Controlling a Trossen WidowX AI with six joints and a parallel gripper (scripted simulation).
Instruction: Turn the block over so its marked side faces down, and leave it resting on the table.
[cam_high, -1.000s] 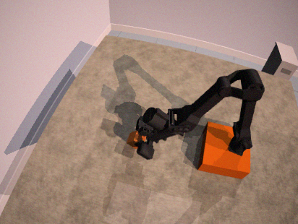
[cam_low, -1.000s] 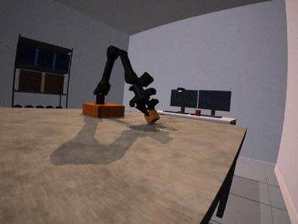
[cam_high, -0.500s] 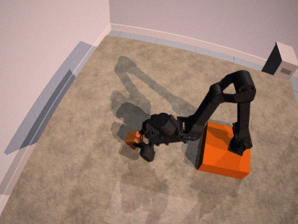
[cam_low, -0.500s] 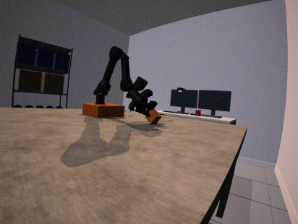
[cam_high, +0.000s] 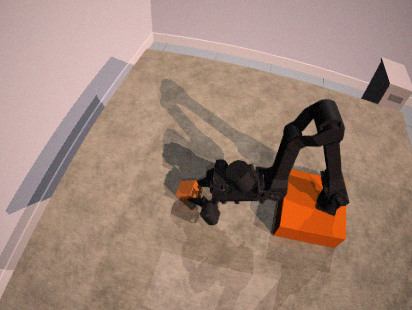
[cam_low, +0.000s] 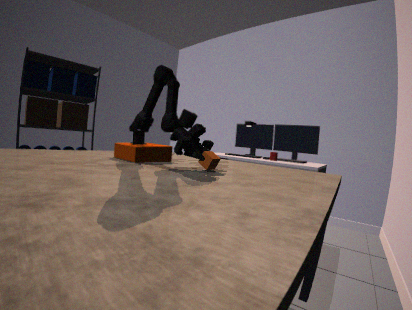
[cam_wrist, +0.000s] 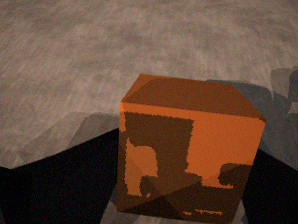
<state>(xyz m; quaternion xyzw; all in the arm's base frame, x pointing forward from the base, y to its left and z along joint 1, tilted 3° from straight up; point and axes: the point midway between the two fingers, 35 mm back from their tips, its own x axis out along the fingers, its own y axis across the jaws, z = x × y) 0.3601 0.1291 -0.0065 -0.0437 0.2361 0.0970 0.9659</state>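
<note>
My gripper tip is 10 mm above the orange block.
</note>
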